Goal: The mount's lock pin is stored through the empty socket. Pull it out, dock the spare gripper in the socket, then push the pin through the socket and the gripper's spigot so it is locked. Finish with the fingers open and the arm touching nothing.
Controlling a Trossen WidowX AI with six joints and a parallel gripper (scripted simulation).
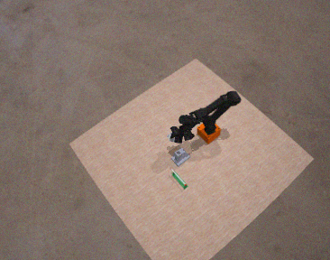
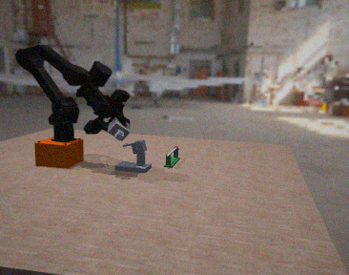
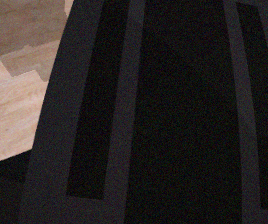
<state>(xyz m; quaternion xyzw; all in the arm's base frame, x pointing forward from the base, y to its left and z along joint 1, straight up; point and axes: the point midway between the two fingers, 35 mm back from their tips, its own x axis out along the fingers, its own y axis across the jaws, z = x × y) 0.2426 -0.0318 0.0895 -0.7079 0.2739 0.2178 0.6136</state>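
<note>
My gripper tip is 9 cm to the right of the mount and 10 cm above it. Also, from my gripper tip: green cradle (8 cm ahead, 23 cm to the left, 13 cm below); spare gripper (1 cm behind, 1 cm above).
</note>
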